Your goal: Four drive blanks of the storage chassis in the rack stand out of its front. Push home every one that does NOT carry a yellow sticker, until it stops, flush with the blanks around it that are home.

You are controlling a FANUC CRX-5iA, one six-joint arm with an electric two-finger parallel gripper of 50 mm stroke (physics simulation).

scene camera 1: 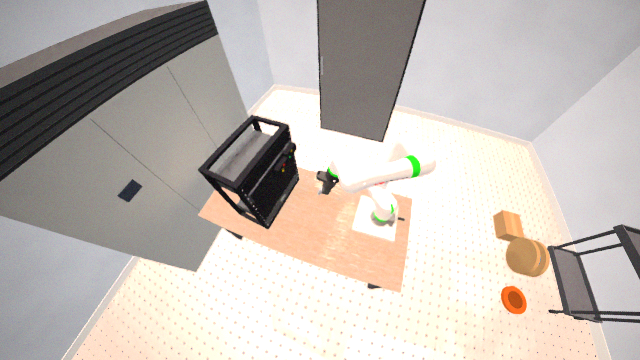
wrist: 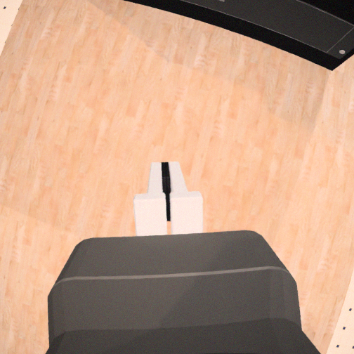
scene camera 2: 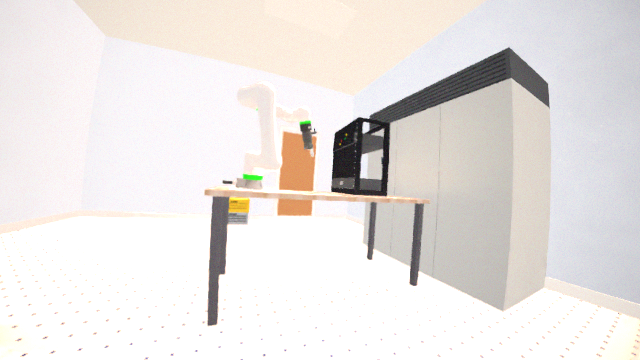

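Where they show: gripper, fingertip midpoint: (scene camera 1: 318, 193) (scene camera 2: 312, 156); arm's base at its link origin: (scene camera 1: 379, 217) (scene camera 2: 251, 188).
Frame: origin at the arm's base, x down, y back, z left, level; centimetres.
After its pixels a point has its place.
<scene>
The black rack (scene camera 1: 218, 179) {y -91.6, x -59.3, z 29.3 cm} (scene camera 2: 387, 160) {y -98.7, x -28.6, z -22.4 cm} stands at one end of the table; part of its lower front (wrist: 327, 61) shows at the top right of the wrist view. High in its front, a dark unit (scene camera 1: 281, 164) {y -70.1, x -45.4, z 2.5 cm} (scene camera 2: 343, 139) {y -68.4, x -44.2, z -2.5 cm} shows small red, yellow and green marks. The single drive blanks, their stickers and how far each stands out are too small to tell; the wrist view does not show them. My gripper (scene camera 1: 321, 192) {y -45.8, x -27.9, z 6.8 cm} (scene camera 2: 312, 153) {y -45.8, x -27.9, z 6.8 cm} (wrist: 165, 179) is shut and empty, pointing down above the table, in front of the rack and apart from it.
The wooden table (scene camera 1: 320, 240) {y -39.3, x 1.2, z 28.1 cm} (scene camera 2: 310, 194) {y -33.1, x 1.2, z -23.4 cm} carries the rack and the arm's white base plate (scene camera 1: 363, 225) {y -11.3, x -0.6, z 9.5 cm}. A large grey cabinet (scene camera 1: 150, 150) (scene camera 2: 470, 190) stands behind the rack. A tall dark cabinet (scene camera 1: 365, 65) stands beyond the table's far side. A cardboard box (scene camera 1: 507, 225) is on the floor.
</scene>
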